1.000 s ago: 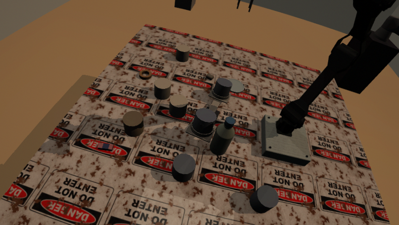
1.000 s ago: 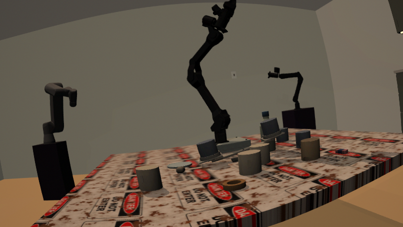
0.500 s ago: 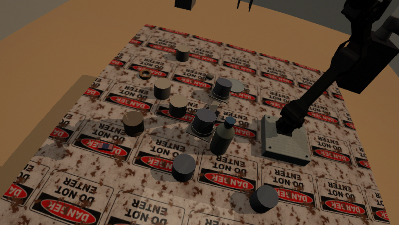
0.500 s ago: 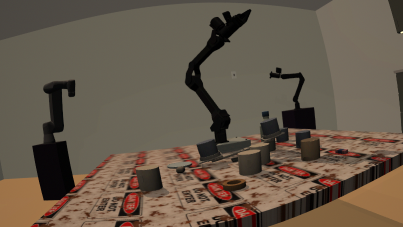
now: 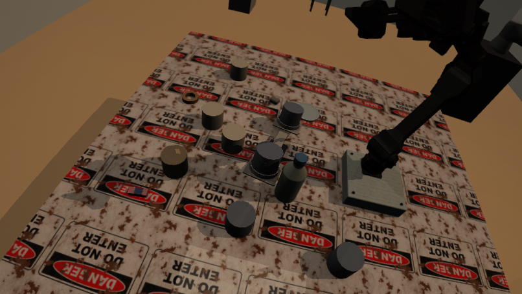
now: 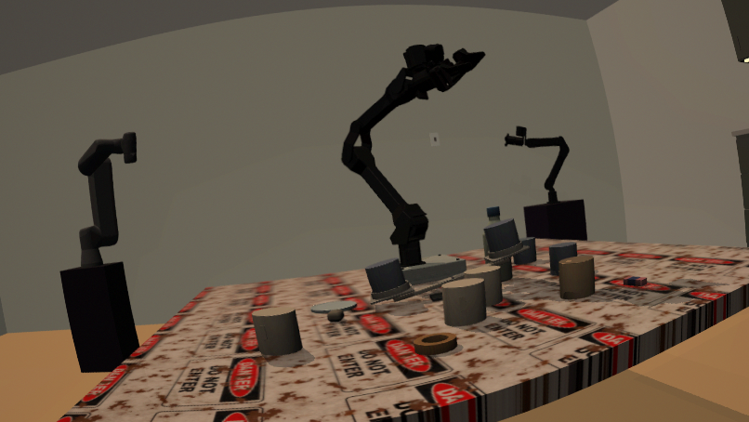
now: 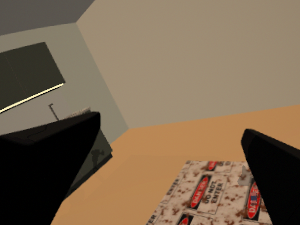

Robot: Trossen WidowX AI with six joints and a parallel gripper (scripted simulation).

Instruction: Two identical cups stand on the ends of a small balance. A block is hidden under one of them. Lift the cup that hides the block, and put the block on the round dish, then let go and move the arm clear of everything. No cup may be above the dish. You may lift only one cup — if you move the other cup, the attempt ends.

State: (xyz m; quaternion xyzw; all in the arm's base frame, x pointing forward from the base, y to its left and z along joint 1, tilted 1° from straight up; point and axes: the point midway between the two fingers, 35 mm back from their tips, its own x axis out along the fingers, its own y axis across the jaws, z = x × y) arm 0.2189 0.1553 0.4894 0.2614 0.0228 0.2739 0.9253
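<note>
My gripper tip is now 490 mm above the green block, 300 mm to the left of it and 30 mm short of it. The rest, counted from my gripper tip: flat red-blue piece 530 mm below, 380 mm ahead, 90 mm to the left; then round grey dish 530 mm below, 410 mm to the right, 30 mm behind; then green bottle 420 mm below, 30 mm to the right.
</note>
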